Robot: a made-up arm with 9 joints.
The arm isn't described. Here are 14 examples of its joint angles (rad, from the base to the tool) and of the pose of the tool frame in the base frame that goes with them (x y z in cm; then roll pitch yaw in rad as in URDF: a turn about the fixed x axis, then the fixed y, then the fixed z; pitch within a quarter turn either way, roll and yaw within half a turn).
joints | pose
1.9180 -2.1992 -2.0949 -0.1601 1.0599 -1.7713 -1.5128 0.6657 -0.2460 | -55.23 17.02 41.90 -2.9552 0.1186 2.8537
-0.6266 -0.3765 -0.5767 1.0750 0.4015 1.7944 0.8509 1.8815 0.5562 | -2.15 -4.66 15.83 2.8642 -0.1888 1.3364
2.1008 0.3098 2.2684 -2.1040 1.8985 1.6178 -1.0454 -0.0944 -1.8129 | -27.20 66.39 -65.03 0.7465 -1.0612 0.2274
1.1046 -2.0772 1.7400 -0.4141 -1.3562 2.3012 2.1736 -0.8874 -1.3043 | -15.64 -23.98 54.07 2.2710 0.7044 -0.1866
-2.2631 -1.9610 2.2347 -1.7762 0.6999 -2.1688 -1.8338 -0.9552 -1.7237 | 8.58 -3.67 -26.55 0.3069 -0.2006 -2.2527
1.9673 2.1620 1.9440 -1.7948 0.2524 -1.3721 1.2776 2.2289 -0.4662 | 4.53 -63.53 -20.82 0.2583 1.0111 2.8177
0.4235 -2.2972 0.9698 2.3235 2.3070 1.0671 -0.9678 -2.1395 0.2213 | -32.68 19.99 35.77 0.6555 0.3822 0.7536
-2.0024 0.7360 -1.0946 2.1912 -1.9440 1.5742 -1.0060 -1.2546 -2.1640 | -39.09 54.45 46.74 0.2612 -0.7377 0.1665
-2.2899 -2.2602 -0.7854 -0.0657 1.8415 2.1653 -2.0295 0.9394 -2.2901 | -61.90 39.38 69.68 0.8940 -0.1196 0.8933
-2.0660 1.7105 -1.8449 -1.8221 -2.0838 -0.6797 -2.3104 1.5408 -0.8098 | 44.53 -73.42 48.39 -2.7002 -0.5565 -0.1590
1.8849 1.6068 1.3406 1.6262 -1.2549 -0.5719 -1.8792 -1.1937 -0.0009 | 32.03 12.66 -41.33 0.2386 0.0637 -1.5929
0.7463 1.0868 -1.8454 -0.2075 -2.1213 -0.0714 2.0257 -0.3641 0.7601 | 50.72 2.76 -7.64 0.6684 -0.5568 2.8971
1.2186 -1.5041 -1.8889 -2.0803 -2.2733 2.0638 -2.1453 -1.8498 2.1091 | -36.34 59.76 -8.59 1.8000 -0.3405 -2.8749
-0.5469 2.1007 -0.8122 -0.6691 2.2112 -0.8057 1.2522 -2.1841 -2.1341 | 23.36 17.89 15.52 2.4371 0.3633 2.4815
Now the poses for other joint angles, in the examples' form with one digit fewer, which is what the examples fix.
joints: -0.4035 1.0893 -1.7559 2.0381 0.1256 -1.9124 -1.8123 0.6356 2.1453
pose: 65.3 -76.2 40.2 1.723 -0.112 0.911
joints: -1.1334 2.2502 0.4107 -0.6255 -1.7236 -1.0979 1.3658 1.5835 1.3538
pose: -14.1 -15.5 -28.3 -2.050 0.155 -2.357
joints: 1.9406 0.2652 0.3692 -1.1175 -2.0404 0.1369 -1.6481 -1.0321 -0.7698
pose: 42.9 -31.6 5.0 -2.541 0.127 1.386
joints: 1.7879 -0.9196 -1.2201 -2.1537 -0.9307 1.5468 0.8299 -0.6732 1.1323
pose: 6.5 20.3 -20.5 -1.414 0.086 -2.830
